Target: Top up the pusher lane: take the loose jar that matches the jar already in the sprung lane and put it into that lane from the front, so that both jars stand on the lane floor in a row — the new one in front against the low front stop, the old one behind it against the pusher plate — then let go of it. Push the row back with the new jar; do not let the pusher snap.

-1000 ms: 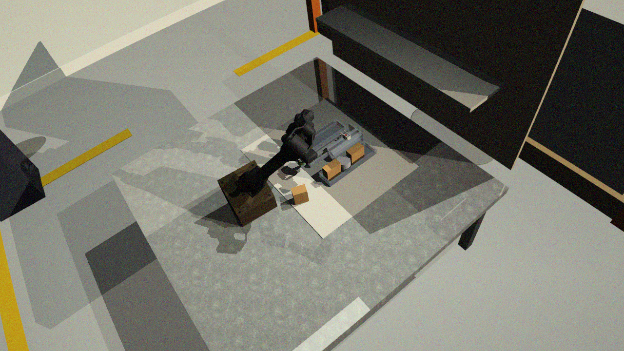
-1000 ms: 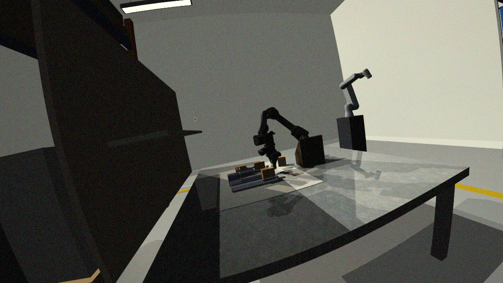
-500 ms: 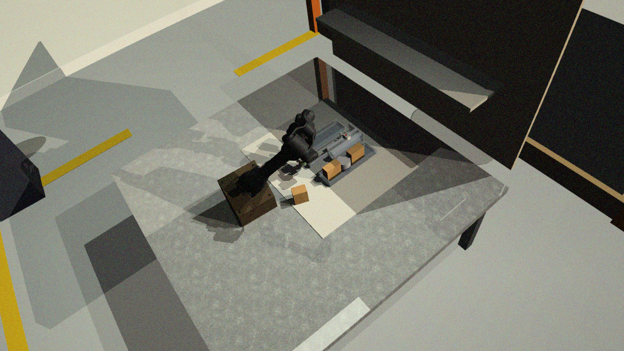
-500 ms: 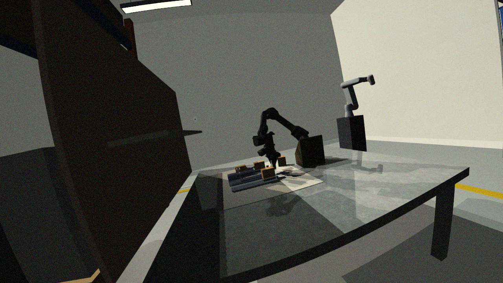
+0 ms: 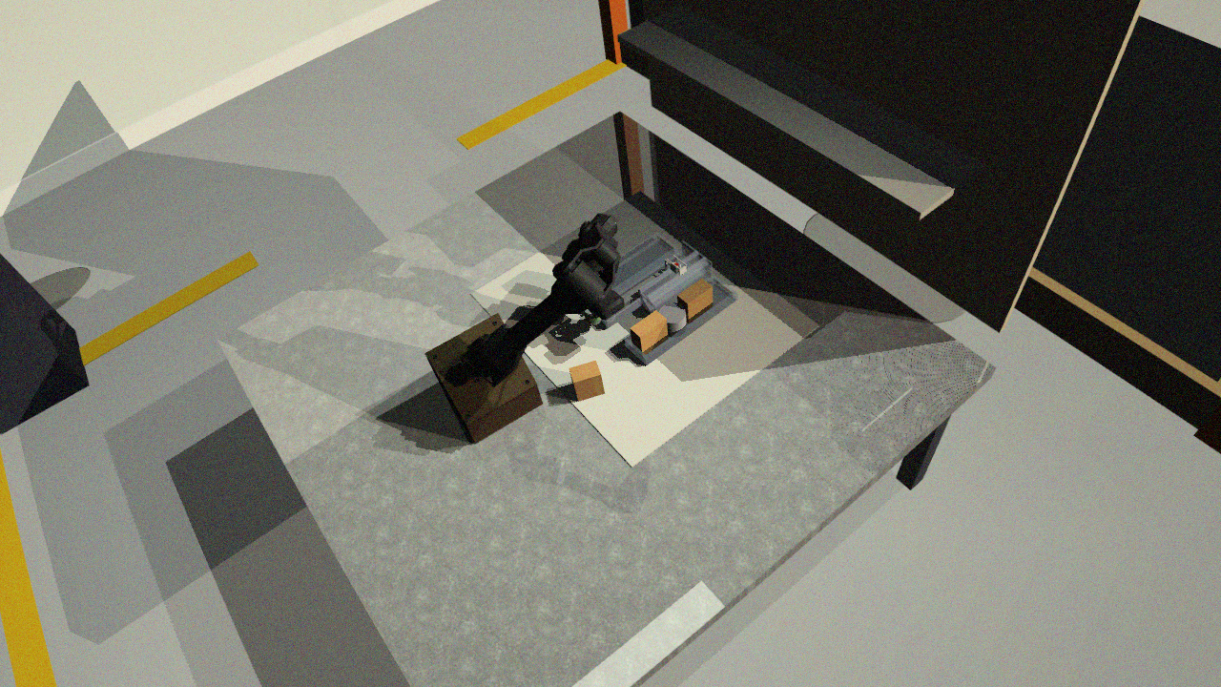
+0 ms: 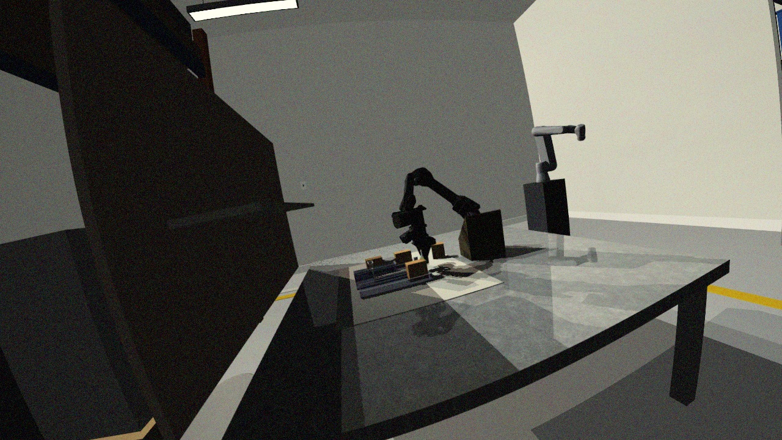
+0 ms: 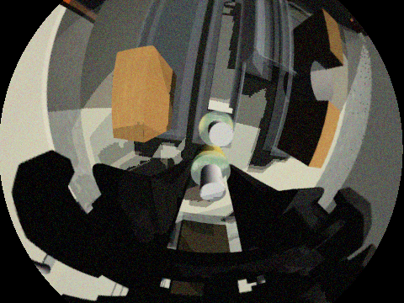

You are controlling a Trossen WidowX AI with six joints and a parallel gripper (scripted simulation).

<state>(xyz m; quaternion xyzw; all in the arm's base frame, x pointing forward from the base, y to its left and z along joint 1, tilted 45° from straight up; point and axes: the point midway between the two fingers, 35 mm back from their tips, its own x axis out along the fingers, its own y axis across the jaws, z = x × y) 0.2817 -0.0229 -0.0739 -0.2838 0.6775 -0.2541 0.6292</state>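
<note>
Now: the grey lane tray 180 mm ahead of my gripper tip, 20 mm to the right of it and 30 mm below it. Also, from my gripper tip: grey cylinder: 140 mm ahead, 120 mm to the right, 20 mm below.
</note>
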